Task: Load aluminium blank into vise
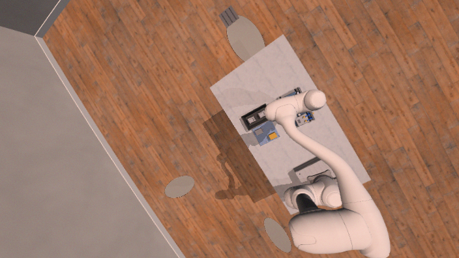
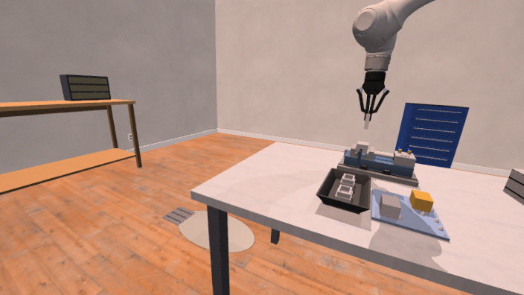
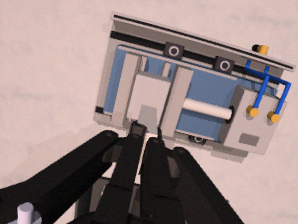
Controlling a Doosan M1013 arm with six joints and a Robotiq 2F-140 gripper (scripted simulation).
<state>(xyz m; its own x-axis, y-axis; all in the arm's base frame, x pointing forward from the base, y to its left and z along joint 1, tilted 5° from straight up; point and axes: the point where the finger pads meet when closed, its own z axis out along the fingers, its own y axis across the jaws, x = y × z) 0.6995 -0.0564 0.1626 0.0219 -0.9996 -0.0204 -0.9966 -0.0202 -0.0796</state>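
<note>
Right now the dark work stop rod is 120 mm below my hand and 50 mm to the left of it. Round my hand: moving jaw: 140 mm below, 40 mm behind; then fixed jaw: 140 mm below, 30 mm ahead; then piston rod: 140 mm below, 90 mm behind.
</note>
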